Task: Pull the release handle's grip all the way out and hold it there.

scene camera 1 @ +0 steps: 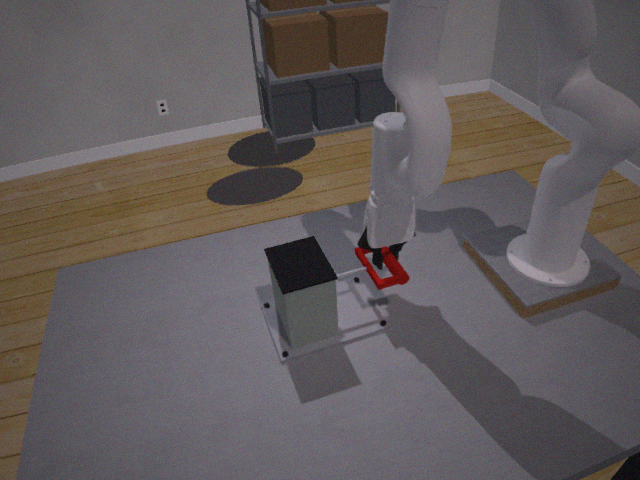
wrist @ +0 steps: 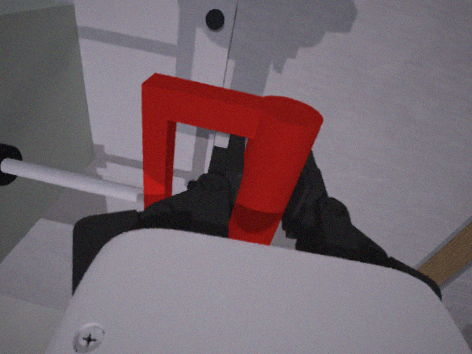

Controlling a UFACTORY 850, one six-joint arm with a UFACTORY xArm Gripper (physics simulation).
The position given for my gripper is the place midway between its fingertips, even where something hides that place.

Note:
In view: my gripper (wrist: 263, 156) and a light base plate (wrist: 118, 52).

